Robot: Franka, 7 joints.
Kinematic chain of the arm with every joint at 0, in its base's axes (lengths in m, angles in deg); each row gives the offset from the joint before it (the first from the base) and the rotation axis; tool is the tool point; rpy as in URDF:
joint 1: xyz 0 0 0.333 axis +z
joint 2: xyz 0 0 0 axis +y
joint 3: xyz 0 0 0.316 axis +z
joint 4: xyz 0.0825 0 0 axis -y
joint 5: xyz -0.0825 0 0.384 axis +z
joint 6: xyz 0 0 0 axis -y
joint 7: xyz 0.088 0 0 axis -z
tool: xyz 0 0 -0.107 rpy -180 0 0
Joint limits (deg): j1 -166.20..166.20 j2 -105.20..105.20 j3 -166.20..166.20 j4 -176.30..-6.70 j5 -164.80..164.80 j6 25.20..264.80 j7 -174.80..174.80
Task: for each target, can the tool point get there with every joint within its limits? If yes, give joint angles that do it. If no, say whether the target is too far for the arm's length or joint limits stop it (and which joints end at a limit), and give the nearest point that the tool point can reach.
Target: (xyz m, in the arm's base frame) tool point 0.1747 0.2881 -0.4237
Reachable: no: joint limits stop it (at a limit: joint 2) | nearest point 0.1717 0.2831 -0.3586 | short by 0.065 m
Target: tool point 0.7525 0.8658 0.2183
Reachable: no: too far | nearest point 0.5600 0.6443 0.2476 | short by 0.295 m
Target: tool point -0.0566 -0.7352 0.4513
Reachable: yes | joints -94.15 51.62 20.52 -54.38 -106.90 59.43 4.36
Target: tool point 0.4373 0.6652 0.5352
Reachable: yes | joints 20.31 69.38 89.16 -58.23 64.58 154.22 91.61
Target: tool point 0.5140 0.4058 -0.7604
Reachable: no: too far | nearest point 0.3769 0.2976 -0.3229 | short by 0.471 m
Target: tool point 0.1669 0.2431 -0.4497
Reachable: no: joint limits stop it (at a limit: joint 2) | nearest point 0.1660 0.2417 -0.3607 | short by 0.089 m
